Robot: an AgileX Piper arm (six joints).
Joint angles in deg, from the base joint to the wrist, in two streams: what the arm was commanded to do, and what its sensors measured. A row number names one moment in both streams.
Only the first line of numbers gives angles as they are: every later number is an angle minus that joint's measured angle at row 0.
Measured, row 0:
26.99 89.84 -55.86 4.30 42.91 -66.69
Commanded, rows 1 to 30:
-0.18 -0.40 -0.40 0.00 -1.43 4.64
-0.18 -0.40 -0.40 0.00 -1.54 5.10
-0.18 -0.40 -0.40 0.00 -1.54 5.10
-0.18 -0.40 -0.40 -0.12 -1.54 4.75
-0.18 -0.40 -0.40 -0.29 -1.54 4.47
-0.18 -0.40 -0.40 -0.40 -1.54 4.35
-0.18 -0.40 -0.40 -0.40 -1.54 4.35
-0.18 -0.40 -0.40 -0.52 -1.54 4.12
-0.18 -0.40 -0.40 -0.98 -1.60 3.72
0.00 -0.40 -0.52 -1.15 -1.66 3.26
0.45 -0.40 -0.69 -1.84 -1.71 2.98
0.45 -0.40 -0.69 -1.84 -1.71 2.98
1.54 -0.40 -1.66 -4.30 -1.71 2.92
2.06 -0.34 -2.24 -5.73 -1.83 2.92
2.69 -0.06 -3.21 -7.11 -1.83 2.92
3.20 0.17 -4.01 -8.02 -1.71 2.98
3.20 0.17 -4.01 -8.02 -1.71 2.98
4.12 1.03 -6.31 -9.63 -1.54 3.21
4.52 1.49 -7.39 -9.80 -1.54 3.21
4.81 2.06 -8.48 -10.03 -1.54 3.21
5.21 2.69 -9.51 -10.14 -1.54 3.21
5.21 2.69 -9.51 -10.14 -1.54 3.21
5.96 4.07 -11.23 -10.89 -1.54 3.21
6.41 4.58 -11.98 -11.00 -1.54 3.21
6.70 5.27 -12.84 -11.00 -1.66 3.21
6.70 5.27 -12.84 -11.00 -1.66 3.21
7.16 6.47 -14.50 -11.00 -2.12 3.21
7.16 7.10 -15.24 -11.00 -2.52 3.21
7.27 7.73 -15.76 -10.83 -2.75 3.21
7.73 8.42 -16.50 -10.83 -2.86 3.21
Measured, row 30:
7.27 7.51 -15.30 -10.55 -2.46 3.55
